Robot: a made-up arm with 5 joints.
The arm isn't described. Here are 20 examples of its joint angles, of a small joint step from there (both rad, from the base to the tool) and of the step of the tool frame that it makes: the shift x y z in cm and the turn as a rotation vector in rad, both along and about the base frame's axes.
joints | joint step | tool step
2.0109 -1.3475 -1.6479 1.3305 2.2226 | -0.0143 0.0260 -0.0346 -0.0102 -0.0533 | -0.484 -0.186 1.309 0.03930 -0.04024 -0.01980
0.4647 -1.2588 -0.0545 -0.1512 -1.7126 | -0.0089 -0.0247 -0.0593 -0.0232 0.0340 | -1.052 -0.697 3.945 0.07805 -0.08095 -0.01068
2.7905 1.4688 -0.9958 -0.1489 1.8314 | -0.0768 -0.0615 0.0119 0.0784 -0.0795 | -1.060 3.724 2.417 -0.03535 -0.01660 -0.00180
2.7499 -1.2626 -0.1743 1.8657 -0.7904 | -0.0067 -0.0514 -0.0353 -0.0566 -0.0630 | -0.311 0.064 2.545 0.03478 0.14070 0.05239
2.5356 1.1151 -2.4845 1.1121 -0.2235 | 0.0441 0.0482 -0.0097 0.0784 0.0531 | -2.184 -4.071 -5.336 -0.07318 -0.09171 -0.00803
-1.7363 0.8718 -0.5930 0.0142 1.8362 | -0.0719 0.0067 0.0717 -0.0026 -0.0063 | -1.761 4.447 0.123 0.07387 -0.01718 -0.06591
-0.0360 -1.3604 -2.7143 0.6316 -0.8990 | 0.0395 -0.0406 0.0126 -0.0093 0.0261 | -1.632 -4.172 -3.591 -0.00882 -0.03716 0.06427
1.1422 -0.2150 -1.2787 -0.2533 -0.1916 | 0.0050 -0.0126 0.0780 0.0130 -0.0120 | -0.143 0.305 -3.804 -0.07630 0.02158 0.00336
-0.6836 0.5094 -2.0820 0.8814 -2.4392 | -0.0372 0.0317 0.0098 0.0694 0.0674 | -0.949 -3.704 -4.289 0.10219 0.05878 -0.09142
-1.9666 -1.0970 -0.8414 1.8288 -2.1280 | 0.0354 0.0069 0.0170 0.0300 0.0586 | 0.096 -0.287 -1.247 0.04829 -0.02439 -0.02302
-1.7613 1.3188 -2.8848 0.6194 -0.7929 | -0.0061 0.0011 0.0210 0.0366 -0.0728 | -0.611 -0.237 -1.761 0.06870 0.04544 0.03817
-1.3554 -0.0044 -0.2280 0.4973 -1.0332 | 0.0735 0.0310 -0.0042 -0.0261 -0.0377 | 2.282 0.441 -0.747 0.00315 -0.00940 0.10988
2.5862 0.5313 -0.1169 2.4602 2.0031 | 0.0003 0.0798 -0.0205 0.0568 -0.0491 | -0.966 0.707 -1.042 -0.06985 -0.09327 -0.04776
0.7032 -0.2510 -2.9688 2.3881 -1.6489 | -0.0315 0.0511 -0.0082 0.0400 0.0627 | 3.727 3.065 -0.374 -0.01815 0.09234 -0.07561
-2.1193 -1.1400 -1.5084 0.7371 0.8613 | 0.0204 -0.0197 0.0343 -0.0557 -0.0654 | -0.336 0.553 -0.745 -0.00391 0.07360 -0.00271
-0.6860 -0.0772 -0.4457 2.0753 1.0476 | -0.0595 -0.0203 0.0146 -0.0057 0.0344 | -1.293 -0.633 0.171 -0.03344 0.01397 -0.06032
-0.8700 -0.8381 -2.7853 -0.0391 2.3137 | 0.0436 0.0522 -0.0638 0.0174 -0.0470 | -1.457 -3.249 1.396 0.01974 -0.01362 0.00276
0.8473 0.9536 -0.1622 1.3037 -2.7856 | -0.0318 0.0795 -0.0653 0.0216 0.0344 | 0.937 0.810 -2.908 -0.04631 0.00235 -0.01404
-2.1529 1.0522 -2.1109 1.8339 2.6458 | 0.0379 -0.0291 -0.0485 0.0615 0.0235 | 2.617 -2.296 4.926 -0.00491 0.02239 0.02098
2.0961 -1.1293 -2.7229 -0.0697 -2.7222 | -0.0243 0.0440 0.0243 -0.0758 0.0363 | -3.688 2.043 4.195 0.01912 -0.01865 0.00140
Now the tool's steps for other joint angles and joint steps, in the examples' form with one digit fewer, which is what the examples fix.
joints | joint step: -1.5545 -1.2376 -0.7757 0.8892 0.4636 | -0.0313 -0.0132 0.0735 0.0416 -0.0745
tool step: -0.19 -1.60 -4.03 0.1018 0.0656 0.0043
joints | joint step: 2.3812 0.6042 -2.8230 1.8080 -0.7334 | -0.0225 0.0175 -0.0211 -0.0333 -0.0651
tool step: 0.56 1.77 -0.02 0.0451 0.0075 0.0367
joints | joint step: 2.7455 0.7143 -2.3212 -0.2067 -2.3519 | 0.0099 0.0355 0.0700 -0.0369 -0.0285
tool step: -2.76 0.11 -6.98 -0.0004 -0.0740 0.0040
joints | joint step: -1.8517 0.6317 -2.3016 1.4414 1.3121 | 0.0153 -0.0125 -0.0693 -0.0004 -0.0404
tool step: 1.51 0.74 4.86 -0.0762 0.0325 0.0542
